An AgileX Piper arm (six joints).
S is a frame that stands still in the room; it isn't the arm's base.
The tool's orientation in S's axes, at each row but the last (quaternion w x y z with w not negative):
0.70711, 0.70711, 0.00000, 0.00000
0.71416, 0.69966, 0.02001, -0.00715
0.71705, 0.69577, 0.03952, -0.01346
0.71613, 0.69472, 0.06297, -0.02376
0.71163, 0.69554, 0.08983, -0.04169
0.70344, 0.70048, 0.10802, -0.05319
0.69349, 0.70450, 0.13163, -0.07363
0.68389, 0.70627, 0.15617, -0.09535
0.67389, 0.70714, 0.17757, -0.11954
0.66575, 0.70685, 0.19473, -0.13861
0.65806, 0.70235, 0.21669, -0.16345
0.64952, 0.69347, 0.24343, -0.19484
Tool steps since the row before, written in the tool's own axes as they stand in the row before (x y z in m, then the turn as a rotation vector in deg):
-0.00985, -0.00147, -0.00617, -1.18, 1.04, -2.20
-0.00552, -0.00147, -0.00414, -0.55, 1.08, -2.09
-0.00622, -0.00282, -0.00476, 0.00, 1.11, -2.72
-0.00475, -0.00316, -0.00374, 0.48, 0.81, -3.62
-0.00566, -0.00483, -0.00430, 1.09, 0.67, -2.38
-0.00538, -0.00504, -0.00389, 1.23, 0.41, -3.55
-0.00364, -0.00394, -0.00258, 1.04, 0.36, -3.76
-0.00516, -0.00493, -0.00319, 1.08, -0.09, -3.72
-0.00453, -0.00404, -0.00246, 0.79, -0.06, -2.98
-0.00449, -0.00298, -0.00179, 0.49, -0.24, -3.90
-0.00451, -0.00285, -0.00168, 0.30, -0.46, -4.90
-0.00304, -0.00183, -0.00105, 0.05, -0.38, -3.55
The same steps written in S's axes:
-0.00985, 0.00617, -0.00147, -1.18, 2.20, 1.04
-0.00565, 0.00401, -0.00134, -0.55, 2.10, 1.06
-0.00659, 0.00444, -0.00248, -0.02, 2.75, 1.03
-0.00530, 0.00337, -0.00265, 0.37, 3.67, 0.65
-0.00674, 0.00378, -0.00376, 1.03, 2.46, 0.42
-0.00667, 0.00340, -0.00367, 1.01, 3.64, 0.14
-0.00481, 0.00228, -0.00266, 0.80, 3.83, 0.15
-0.00680, 0.00279, -0.00267, 0.68, 3.80, -0.29
-0.00595, 0.00216, -0.00167, 0.48, 3.04, -0.19
-0.00546, 0.00149, -0.00047, 0.08, 3.93, -0.14
-0.00542, 0.00138, 0.00002, -0.26, 4.92, -0.15
-0.00358, 0.00086, 0.00039, -0.35, 3.55, -0.05

